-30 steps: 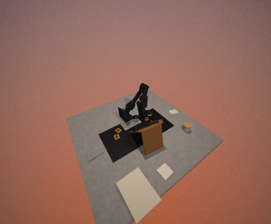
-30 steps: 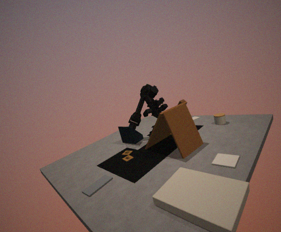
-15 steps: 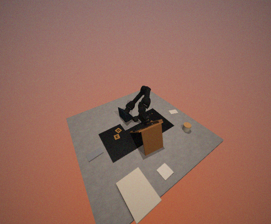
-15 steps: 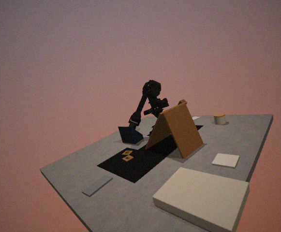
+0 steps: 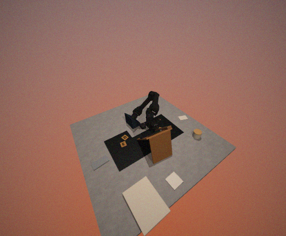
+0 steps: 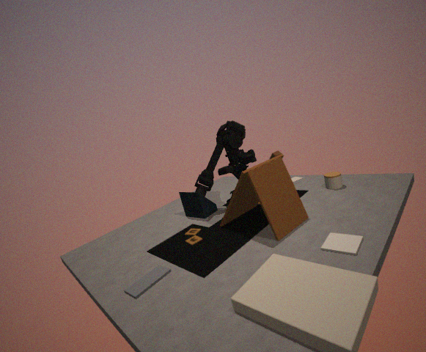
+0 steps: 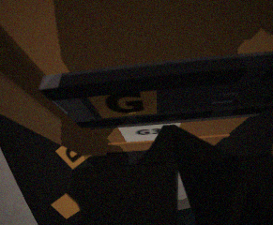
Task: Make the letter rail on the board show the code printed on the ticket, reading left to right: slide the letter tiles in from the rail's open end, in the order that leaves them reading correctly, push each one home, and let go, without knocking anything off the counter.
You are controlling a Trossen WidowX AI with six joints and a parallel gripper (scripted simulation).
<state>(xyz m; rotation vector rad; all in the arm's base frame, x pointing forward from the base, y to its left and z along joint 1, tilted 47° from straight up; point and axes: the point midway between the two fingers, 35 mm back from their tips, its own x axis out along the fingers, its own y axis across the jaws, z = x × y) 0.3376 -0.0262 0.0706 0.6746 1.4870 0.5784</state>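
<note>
Now: gripper tip 30 mm past the white ticket, 20 mm to the right of it and 90 mm above it. From my gripper tip the other things lie so: lidded cream jar: 180 mm ahead, 450 mm to the left, 140 mm below; white pad: 410 mm ahead, 40 mm to the right, 170 mm below; black mat: 130 mm behind, 20 mm to the right, 170 mm below.
</note>
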